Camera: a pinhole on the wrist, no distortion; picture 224 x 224 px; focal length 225.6 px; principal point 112.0 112.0 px. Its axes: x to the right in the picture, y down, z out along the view. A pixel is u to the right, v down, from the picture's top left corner.
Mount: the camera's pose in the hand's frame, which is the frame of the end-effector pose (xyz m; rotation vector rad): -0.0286 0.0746 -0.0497 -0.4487 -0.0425 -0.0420
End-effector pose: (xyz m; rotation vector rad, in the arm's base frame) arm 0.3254 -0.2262 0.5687 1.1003 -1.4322 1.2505
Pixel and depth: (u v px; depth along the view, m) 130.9 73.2 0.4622
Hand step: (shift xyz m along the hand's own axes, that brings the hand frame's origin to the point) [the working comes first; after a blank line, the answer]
In the camera's frame: 0.0387 -0.0795 0.4622

-0.0086 0.2026 0.4027
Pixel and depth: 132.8 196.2 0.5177
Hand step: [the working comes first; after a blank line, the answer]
In the camera's frame: 0.0477 0.1932 0.5177

0.0122 0.4719 0.3351
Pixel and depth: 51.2 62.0 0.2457
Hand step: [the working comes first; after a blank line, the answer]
In the camera's frame: -0.0662 -0.0545 0.2457

-0.1052 0.1344 0.1917
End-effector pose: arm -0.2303 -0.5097 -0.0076 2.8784 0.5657 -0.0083
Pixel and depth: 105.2 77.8 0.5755
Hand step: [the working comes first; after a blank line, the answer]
In the camera's frame: -0.0173 -0.0872 0.5755

-0.0686 0.2466 0.5052
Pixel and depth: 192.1 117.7 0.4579
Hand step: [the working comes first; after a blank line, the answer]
In the camera's frame: 0.1626 0.0116 0.4579

0.1197 0.2789 0.3657
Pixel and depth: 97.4 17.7 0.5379
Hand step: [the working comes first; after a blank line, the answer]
In the camera's frame: -0.0348 -0.2248 0.5379

-0.0917 0.1070 0.5300
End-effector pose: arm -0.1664 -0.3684 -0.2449 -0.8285 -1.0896 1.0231
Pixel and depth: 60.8 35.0 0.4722
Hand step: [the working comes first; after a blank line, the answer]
In the camera's frame: -0.1072 -0.1612 0.4722

-0.1586 0.1380 0.4397
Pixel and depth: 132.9 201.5 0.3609
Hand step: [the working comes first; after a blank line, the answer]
In the camera's frame: 0.0334 0.1432 0.3609

0.0005 0.3592 0.2149
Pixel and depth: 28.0 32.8 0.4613
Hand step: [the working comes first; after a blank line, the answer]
In the camera's frame: -0.1718 -0.1619 0.4613

-0.2228 0.1346 0.4270
